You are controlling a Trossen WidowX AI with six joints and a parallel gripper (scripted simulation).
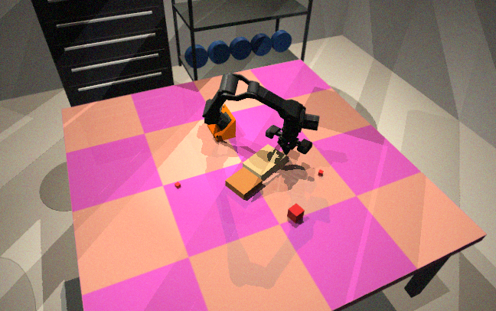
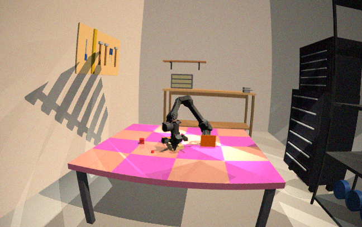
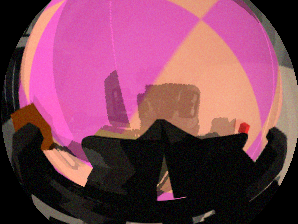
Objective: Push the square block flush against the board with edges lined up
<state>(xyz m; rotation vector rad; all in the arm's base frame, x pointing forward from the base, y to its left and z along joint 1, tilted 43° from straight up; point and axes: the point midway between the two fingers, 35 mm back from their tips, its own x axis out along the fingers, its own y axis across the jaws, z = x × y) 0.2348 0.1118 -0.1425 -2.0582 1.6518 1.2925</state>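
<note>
Now: the board 10 mm ahead of my gripper tip, 110 mm to the right of it and 10 mm above it. Also, from my gripper tip: square block: 80 mm ahead, 230 mm to the right, 10 mm above; then red cube: 280 mm ahead, 130 mm to the right, 20 mm above.
</note>
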